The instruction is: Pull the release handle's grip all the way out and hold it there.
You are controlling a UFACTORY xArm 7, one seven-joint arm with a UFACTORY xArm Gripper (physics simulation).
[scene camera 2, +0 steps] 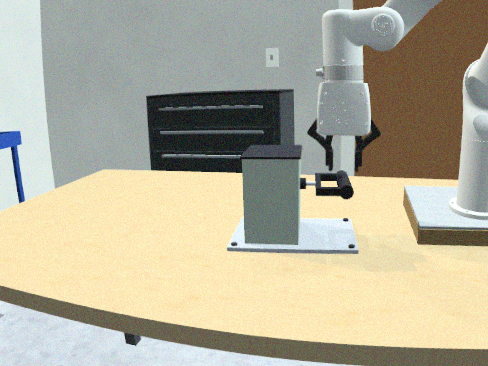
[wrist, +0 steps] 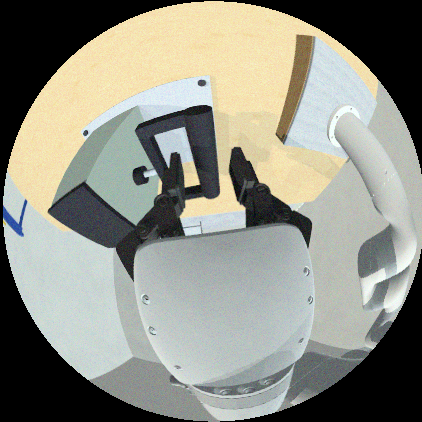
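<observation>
The release handle's grip (scene camera 2: 345, 185) (wrist: 204, 145) is a black round bar at the outer end of a black rectangular frame (scene camera 2: 327, 192) (wrist: 165, 121). A short silver rod (scene camera 2: 311, 183) (wrist: 150, 173) joins the frame to the grey-green block (scene camera 2: 271, 202) (wrist: 117, 172). My gripper (scene camera 2: 344, 167) (wrist: 205, 160) is partly open and empty, pointing down. Its fingertips hang just above the grip in the scene view. In the wrist view the bar shows between the two fingers, nearer the left one, which overlaps the frame's opening. No contact can be made out.
The block stands on a pale plate (scene camera 2: 327, 235) (wrist: 175, 90) with dark bolts, on the wooden table (scene camera 2: 165, 260) (wrist: 250, 40). The arm's base stands on a raised slab (scene camera 2: 430, 210) (wrist: 320, 85) at the right. A black drawer cabinet (scene camera 2: 212, 120) is behind the table.
</observation>
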